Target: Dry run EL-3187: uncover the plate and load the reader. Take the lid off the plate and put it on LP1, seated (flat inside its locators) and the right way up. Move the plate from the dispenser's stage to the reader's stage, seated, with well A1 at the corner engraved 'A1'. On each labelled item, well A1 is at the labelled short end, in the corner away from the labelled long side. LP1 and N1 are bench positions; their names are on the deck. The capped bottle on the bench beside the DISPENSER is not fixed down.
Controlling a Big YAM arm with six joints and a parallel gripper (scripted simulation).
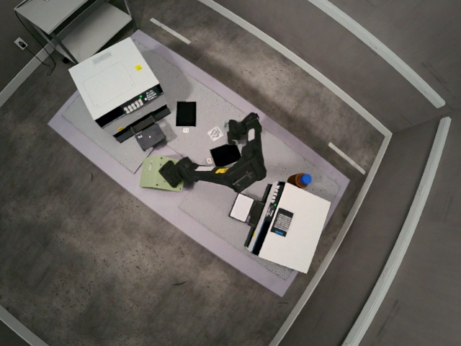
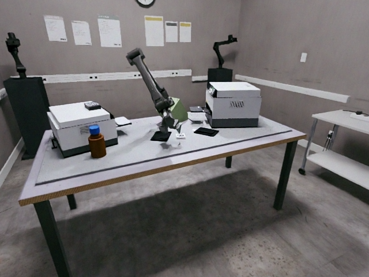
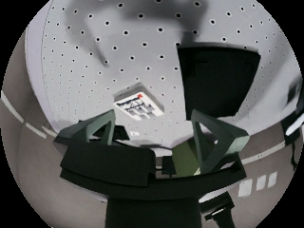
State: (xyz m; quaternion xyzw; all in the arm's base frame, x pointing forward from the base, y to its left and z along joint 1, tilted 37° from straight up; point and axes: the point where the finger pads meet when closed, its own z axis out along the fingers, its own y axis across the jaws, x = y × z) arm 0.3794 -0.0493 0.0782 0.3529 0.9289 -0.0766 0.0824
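Right now my hand is 31 cm to the left of the white well plate, 28 cm past it and 3 cm below it. The rest, counted from my hand: black pad 8 cm behind, 7 cm to the right, 5 cm below; white label 21 cm to the left, 11 cm behind, 6 cm below; brown capped bottle 50 cm to the right, 6 cm above, 5 cm ahead.
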